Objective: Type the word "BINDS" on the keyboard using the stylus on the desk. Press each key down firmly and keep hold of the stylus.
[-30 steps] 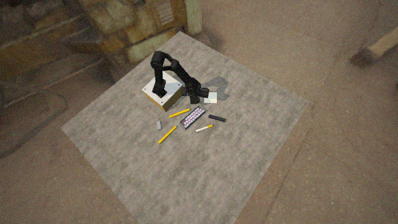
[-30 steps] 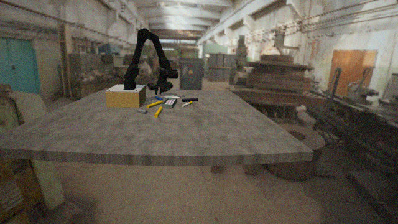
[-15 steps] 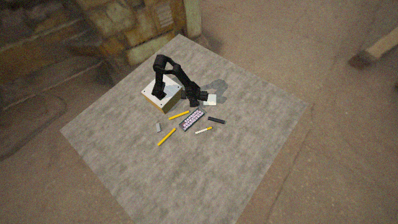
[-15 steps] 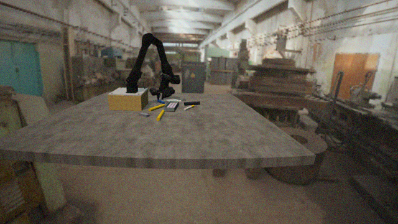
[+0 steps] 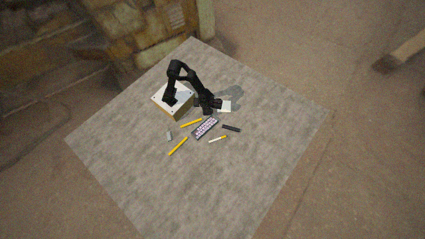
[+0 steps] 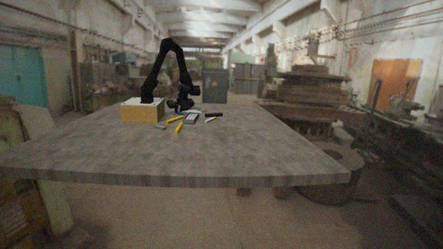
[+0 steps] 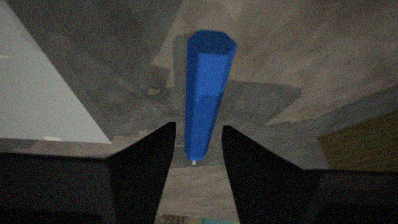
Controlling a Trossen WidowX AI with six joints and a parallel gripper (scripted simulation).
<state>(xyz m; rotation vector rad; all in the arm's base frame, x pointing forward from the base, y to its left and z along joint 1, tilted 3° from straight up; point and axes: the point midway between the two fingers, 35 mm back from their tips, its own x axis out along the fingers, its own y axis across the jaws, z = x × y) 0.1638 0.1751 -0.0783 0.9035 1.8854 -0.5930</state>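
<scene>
Now: gripper tip 10 cm short of the white sheet and 5 cm to the right of it. Round my gripper tip: blue stylus 1 cm to the left, 1 cm behind; then black rod 25 cm ahead, 5 cm to the right; then white-and-yellow stick 24 cm ahead, 15 cm to the right.
</scene>
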